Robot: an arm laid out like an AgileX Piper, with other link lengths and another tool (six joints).
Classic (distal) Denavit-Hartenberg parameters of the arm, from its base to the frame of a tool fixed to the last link. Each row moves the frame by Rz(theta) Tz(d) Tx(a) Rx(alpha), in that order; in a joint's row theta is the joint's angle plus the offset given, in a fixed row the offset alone. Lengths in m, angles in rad.
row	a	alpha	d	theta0
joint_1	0	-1.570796	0.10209	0
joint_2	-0.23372	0	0	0.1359
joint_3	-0.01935	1.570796	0	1.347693
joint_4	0	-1.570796	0.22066	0
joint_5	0	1.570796	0	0
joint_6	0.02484	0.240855	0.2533	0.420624
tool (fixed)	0	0	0.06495	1.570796
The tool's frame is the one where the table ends.
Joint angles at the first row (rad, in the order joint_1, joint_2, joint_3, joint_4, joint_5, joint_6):
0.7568 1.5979 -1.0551 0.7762 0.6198 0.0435
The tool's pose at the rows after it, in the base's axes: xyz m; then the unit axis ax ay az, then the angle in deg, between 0 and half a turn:
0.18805 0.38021 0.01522 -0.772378 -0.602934 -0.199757 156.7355
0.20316 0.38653 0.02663 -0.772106 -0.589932 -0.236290 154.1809
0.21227 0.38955 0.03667 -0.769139 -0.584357 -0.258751 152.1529
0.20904 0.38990 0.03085 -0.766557 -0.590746 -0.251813 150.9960
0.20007 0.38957 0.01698 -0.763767 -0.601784 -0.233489 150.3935
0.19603 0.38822 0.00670 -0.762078 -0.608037 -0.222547 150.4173
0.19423 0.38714 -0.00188 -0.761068 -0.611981 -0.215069 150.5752
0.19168 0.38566 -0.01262 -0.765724 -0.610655 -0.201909 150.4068
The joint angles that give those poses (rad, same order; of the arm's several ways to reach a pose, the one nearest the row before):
0.7213 1.5979 -1.0061 0.9442 0.6103 -0.1184
0.6727 1.5979 -0.9679 1.1423 0.5952 -0.3225
0.6313 1.6031 -0.9543 1.2648 0.6198 -0.4545
0.6143 1.6323 -0.9540 1.2967 0.6525 -0.5039
0.6142 1.6717 -0.9532 1.3016 0.6749 -0.5305
0.6142 1.6981 -0.9520 1.3027 0.6817 -0.5497
0.6143 1.7213 -0.9520 1.3065 0.6828 -0.5682
0.6142 1.7503 -0.9508 1.3113 0.6828 -0.5731

